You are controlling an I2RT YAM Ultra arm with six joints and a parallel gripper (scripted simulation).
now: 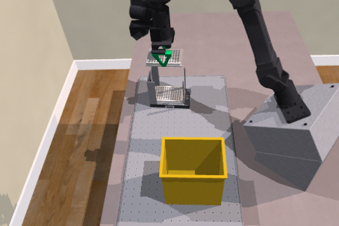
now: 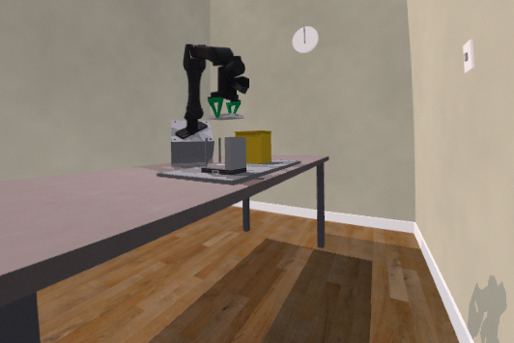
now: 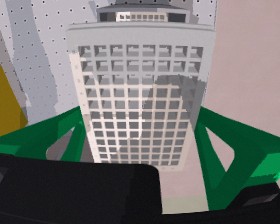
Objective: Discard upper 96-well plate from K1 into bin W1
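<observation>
My gripper is now 40 cm to the right of the yellow plastics bin W1, 13 cm above it and 4 cm past it. Round my hand: rack wall 14 cm below, 7 cm ahead, 2 cm to the right.
</observation>
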